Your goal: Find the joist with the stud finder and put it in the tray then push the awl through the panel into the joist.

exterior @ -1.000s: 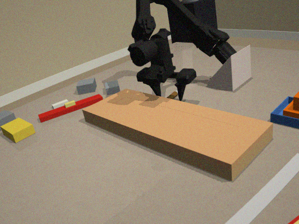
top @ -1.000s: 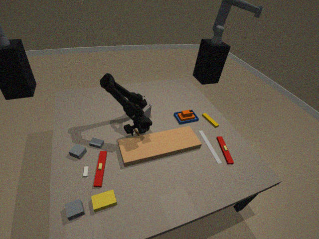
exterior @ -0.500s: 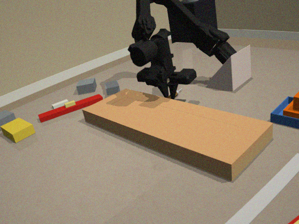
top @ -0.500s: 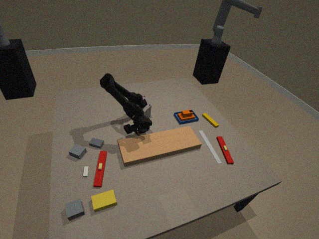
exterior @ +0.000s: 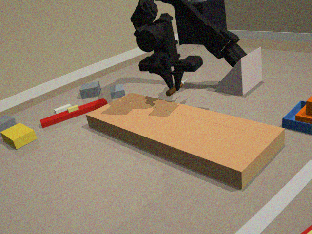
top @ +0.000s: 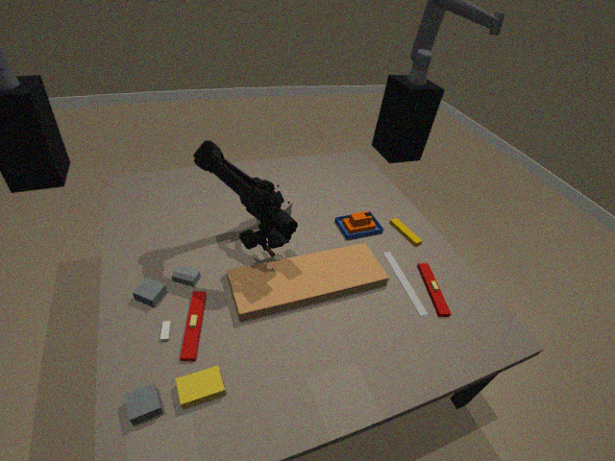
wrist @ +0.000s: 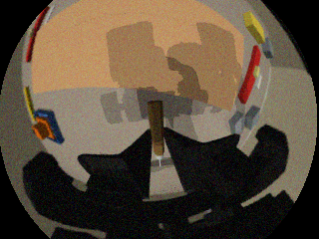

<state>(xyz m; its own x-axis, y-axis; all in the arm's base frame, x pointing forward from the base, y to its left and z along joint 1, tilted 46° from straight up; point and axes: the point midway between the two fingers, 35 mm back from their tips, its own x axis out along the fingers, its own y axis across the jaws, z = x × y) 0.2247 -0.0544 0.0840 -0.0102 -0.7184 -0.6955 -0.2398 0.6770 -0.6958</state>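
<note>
Right now the awl is 3 cm behind my gripper tip and 1 cm to the right of it. Round my gripper tip: small white piece 36 cm to the right, 21 cm ahead, 5 cm below; blue tray 41 cm to the left, 8 cm behind, 4 cm below; orange stud finder 43 cm to the left, 8 cm behind.
</note>
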